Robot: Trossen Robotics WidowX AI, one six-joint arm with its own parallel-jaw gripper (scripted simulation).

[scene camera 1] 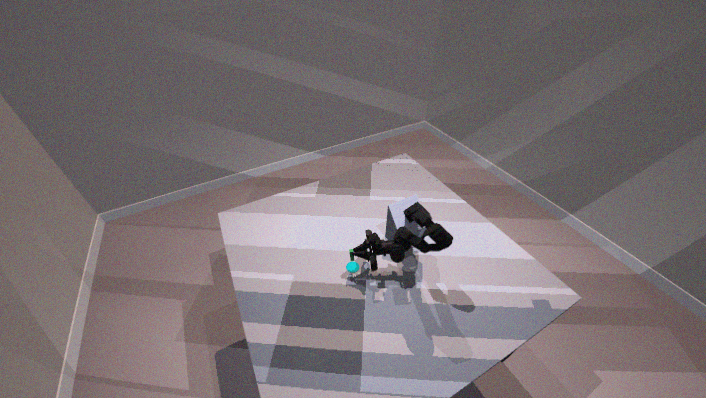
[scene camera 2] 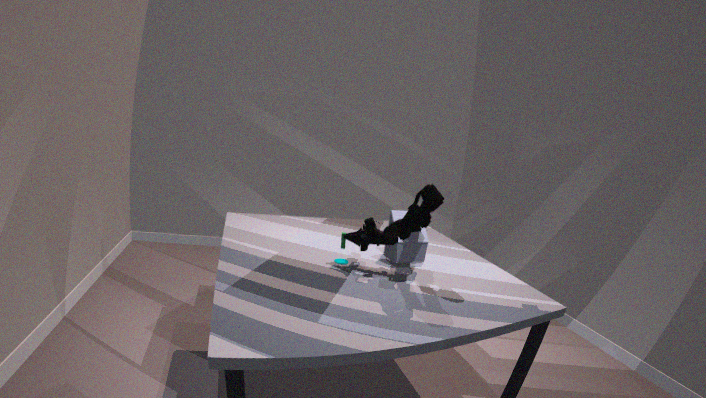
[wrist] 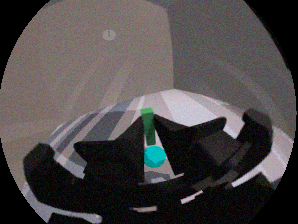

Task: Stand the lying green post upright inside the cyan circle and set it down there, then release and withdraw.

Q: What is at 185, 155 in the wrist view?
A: My gripper.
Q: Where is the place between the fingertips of my gripper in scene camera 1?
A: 351, 252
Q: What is my gripper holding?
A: A green post.
